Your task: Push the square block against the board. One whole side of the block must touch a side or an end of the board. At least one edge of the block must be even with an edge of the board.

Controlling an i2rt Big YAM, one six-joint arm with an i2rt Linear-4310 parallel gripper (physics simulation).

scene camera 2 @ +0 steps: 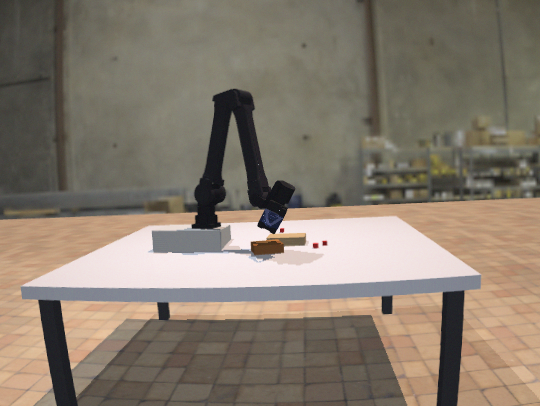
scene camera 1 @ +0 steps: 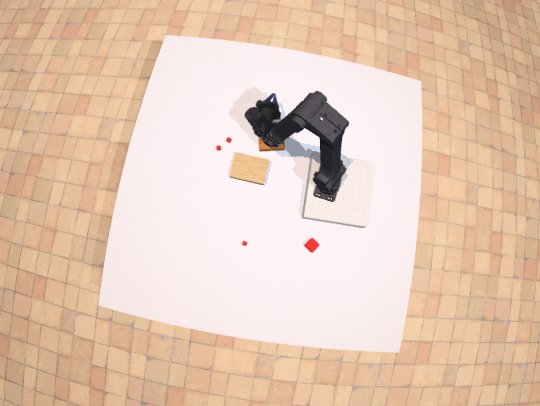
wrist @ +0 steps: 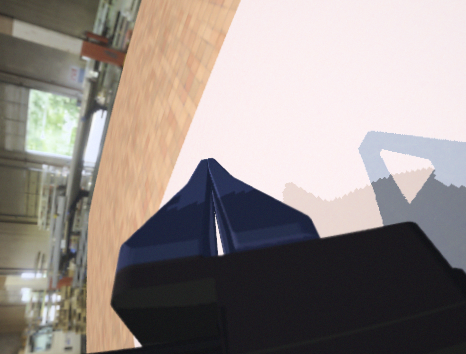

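Where they show: gripper, between the fingertips: point(scene camera 2: 268, 226) point(scene camera 1: 273, 93) point(wrist: 208, 169); arm's base, origin of its link: point(scene camera 2: 206, 227) point(scene camera 1: 327, 184).
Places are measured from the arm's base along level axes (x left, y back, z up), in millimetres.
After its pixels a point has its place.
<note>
The orange-brown square block point(scene camera 1: 271, 147) point(scene camera 2: 267, 247) @(x -181, y -279, z -47 mm) lies flat on the table, partly hidden under the arm in the overhead view. The pale wooden board point(scene camera 1: 249, 169) @(x 27, y -307, z -39 mm) point(scene camera 2: 290, 239) @(x -29, y -332, z -46 mm) lies flat nearby. In the overhead view, a narrow strip of table shows between the block's lower side and the board's upper right corner, so they are apart there. My gripper point(scene camera 1: 273, 95) @(x -288, y -309, z 42 mm) point(scene camera 2: 272, 232) @(x -288, y -309, z 42 mm) point(wrist: 208, 169) @(x -288, y -309, z 42 mm) is shut and empty. It is tilted, with its tips above the table on the side of the block away from the board. Neither block nor board shows in the wrist view.
Two small red cubes point(scene camera 1: 229, 140) @(x -70, y -426, z -55 mm) point(scene camera 1: 218, 148) @(x -24, y -457, z -55 mm) lie left of the block, near the board. Another small red cube point(scene camera 1: 244, 243) @(x 308, y -237, z -54 mm) and a larger one point(scene camera 1: 312, 245) @(x 239, y 14, z -30 mm) lie lower in the overhead view. The arm stands on a pale plinth point(scene camera 1: 352, 205) @(x 48, y 119, z 0 mm) point(scene camera 2: 185, 240) @(x -130, y 40, z -29 mm) on the white table point(scene camera 1: 175, 260) @(x 459, y -480, z -71 mm).
</note>
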